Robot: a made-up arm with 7 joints. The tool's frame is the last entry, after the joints.
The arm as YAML. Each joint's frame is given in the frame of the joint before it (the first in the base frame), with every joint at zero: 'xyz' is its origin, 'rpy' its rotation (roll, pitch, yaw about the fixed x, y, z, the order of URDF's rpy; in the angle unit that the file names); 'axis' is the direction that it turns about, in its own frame. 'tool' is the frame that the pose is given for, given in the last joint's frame.
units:
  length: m
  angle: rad
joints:
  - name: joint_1
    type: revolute
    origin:
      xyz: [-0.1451, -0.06, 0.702]
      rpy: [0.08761, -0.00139, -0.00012]
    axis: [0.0, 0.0, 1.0]
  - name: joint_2
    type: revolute
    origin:
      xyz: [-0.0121, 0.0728, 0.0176]
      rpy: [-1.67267, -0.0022, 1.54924]
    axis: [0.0, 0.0, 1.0]
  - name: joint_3
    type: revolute
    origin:
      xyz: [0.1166, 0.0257, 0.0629]
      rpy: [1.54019, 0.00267, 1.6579]
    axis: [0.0, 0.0, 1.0]
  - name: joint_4
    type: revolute
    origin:
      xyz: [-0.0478, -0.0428, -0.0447]
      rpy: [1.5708, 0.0, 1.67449]
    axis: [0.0, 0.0, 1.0]
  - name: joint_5
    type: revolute
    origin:
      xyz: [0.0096, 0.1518, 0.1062]
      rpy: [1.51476, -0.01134, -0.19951]
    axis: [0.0, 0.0, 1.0]
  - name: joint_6
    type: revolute
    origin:
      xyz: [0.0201, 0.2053, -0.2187]
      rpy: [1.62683, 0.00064, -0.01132]
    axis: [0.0, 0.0, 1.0]
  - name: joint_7
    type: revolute
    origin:
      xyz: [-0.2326, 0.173, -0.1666]
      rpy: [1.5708, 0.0, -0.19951]
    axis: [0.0, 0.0, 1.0]
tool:
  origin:
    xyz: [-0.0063, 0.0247, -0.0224]
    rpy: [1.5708, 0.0, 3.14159]
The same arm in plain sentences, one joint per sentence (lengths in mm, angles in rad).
The arm has seven revolute joints in a row. What follows holds with every joint at zero, and every direction is one of the base frame's.
The first joint lies 145.1 mm along -x and 60 mm along -y and 702 mm along +z from the base frame's origin and turns about the direction (-0.0014, -0.087497, 0.996164).
The second joint lies 12.1 mm along -x and 71 mm along +y and 23.9 mm along +z from the first joint and turns about the direction (-0.994436, 0.030601, -0.100804).
The third joint lies 57.4 mm along -x and 120.3 mm along +y and 21.3 mm along -z from the second joint and turns about +y.
The fourth joint lies 37.6 mm along +x and 44.7 mm along -y and 52 mm along +z from the third joint and turns about -z.
The fifth joint lies 9.6 mm along -x and 151.8 mm along +y and 106.2 mm along -z from the fourth joint and turns about the direction (0.1985, -0.9785, -0.056).
The sixth joint lies 63.1 mm along -x and 221.7 mm along +y and 192.9 mm along -z from the fifth joint and turns about +z.
The seventh joint lies 262.3 mm along +x and 123.5 mm along -y and 166.6 mm along -z from the sixth joint and turns about +y.
The tool frame, which is the frame that the pose is given for, lies 6.3 mm along +x and 22.4 mm along -y and 24.7 mm along +z from the seventh joint; its axes are the base frame's turned by roll 0, pitch 0 and yaw 0 rad (as in URDF: about the fixed x, then y, then z).

